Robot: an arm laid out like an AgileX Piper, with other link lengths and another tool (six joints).
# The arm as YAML. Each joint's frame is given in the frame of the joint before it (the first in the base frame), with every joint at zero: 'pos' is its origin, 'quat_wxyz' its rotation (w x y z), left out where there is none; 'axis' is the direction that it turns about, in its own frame. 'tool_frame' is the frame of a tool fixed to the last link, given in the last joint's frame.
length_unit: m
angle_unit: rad
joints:
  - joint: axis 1
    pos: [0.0, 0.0, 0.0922]
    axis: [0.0, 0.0, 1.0]
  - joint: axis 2
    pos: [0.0, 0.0, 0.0]
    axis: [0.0, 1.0, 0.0]
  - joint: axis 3
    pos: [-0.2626, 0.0, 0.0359]
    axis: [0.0, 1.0, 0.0]
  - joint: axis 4
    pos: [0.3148, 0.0, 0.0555]
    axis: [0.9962, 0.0, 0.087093]
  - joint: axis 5
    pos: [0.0, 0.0, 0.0]
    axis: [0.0, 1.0, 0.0]
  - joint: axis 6
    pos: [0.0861, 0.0, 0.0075]
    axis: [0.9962, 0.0, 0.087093]
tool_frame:
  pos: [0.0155, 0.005, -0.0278]
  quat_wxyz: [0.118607, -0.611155, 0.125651, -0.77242]
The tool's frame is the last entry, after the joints.
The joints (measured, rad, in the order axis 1, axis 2, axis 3, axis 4, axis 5, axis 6), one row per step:
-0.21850, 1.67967, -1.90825, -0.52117, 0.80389, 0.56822
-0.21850, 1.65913, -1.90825, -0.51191, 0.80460, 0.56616
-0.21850, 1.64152, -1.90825, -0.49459, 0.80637, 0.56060
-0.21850, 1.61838, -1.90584, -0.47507, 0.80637, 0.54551
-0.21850, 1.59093, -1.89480, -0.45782, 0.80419, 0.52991
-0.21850, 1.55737, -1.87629, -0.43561, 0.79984, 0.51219
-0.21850, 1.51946, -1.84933, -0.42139, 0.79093, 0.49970
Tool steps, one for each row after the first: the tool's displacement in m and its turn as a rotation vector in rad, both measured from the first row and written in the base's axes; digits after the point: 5 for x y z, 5 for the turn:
-0.00631, 0.00214, 0.00859, 0.00279, -0.02028, 0.00340
-0.01175, 0.00467, 0.01552, 0.01127, -0.03662, 0.01039
-0.01895, 0.00759, 0.02381, 0.01294, -0.05294, 0.02270
-0.02696, 0.01054, 0.03075, 0.01205, -0.06623, 0.03544
-0.03630, 0.01422, 0.03727, 0.01325, -0.08015, 0.05165
-0.04633, 0.01757, 0.04265, 0.01035, -0.09503, 0.06489

